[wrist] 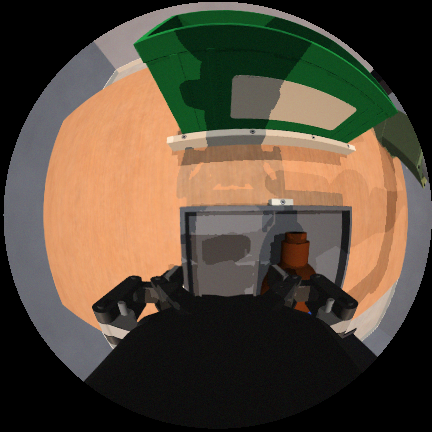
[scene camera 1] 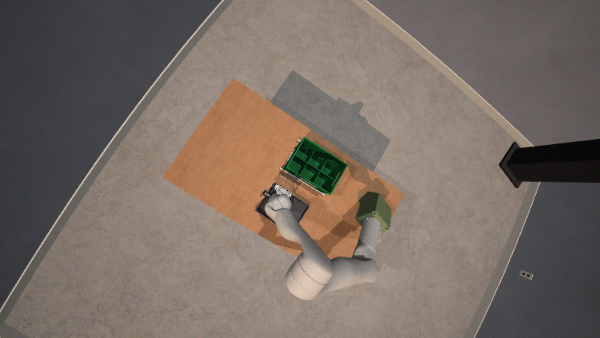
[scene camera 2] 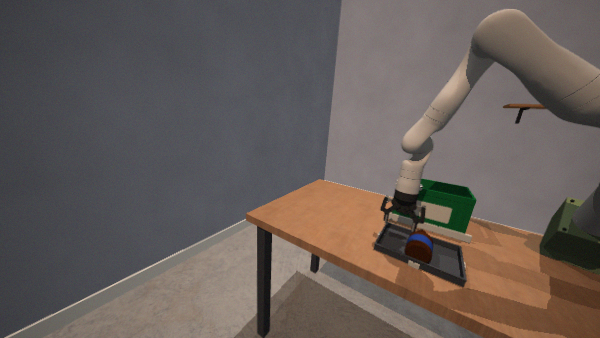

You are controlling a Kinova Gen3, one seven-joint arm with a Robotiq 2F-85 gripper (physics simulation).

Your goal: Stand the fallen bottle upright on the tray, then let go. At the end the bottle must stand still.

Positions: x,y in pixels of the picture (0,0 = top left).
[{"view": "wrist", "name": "gripper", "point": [225,275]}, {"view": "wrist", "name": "dark grey tray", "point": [225,250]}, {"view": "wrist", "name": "green crate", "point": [216,72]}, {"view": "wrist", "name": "brown bottle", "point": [294,248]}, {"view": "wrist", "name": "pale rail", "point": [216,137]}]
